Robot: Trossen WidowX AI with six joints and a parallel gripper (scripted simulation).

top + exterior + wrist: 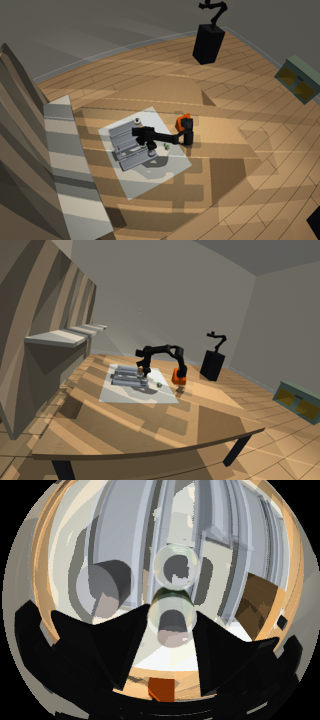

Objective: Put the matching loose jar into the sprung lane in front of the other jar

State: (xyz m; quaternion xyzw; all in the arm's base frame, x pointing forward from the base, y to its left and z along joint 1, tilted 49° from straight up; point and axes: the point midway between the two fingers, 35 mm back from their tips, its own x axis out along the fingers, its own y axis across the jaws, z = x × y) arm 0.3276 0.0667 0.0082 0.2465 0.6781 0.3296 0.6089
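The brown box is 12 cm to the right of my gripper tip, 3 cm ahead of it and 1 cm below it. The rest, counted from my gripper tip: grey lane rack 14 cm ahead, 3 cm below, 1 cm to the right.
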